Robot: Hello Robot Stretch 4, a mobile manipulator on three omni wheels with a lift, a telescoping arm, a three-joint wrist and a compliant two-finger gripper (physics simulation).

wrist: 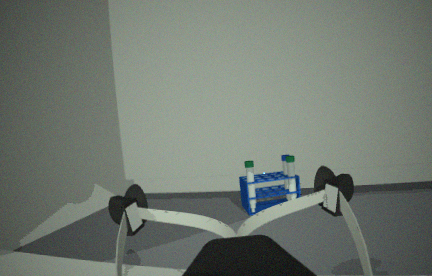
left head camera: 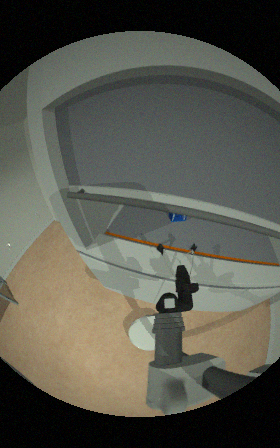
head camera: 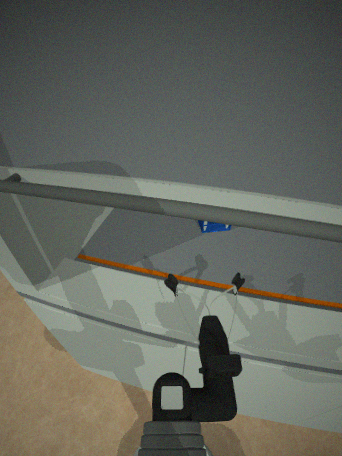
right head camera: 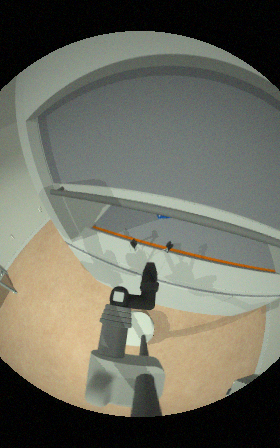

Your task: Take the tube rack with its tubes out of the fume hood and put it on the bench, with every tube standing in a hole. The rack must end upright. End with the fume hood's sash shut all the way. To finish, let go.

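Frame: origin at the robot's base, x ahead, y left, z up, level; centimetres.
Seen in the pictures: gripper, fingertip midpoint: (wrist: 229, 192) (left head camera: 176, 244) (head camera: 204, 275) (right head camera: 151, 240); robot's base at its link origin: (left head camera: 148, 331) (right head camera: 134, 327).
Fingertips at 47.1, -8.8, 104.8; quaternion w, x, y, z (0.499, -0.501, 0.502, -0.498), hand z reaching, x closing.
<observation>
Offsets run from my fingertips to a thing's top centre, as dx, dy, dz. "spot": to the spot under its first point. Level surfaces: height alone.
The blue tube rack {+38.8, -10.1, -7.0} (head camera: 216, 227) (left head camera: 177, 217) (right head camera: 163, 216) (wrist: 244, 196) stands upright on the hood's grey floor, towards the back wall. In the wrist view it is right of centre and holds a green-capped tube {+35.5, -5.5, -2.3} (wrist: 251, 179) at its left, and another green-capped tube {+36.8, -15.4, -2.3} (wrist: 291, 170) and a blue-capped tube {spot: +38.6, -14.5, -3.0} (wrist: 284, 158) at its right. The sash's handle bar (head camera: 125, 201) (left head camera: 125, 202) (right head camera: 125, 204) is above an open gap, so the sash is not shut. My gripper (head camera: 205, 283) (left head camera: 177, 248) (right head camera: 151, 245) (wrist: 229, 192) is open and empty, its tips near the orange sill strip, short of the rack.
The orange strip {spot: +15.7, +25.6, -14.6} (head camera: 125, 266) (left head camera: 140, 238) (right head camera: 115, 233) edges the hood floor's front. The hood's side wall (wrist: 55, 100) stands at the left in the wrist view. The bar and sash edge cross above the opening, between the head cameras and the rack. Tan floor {dz -107.5} (head camera: 30, 350) shows below the hood.
</observation>
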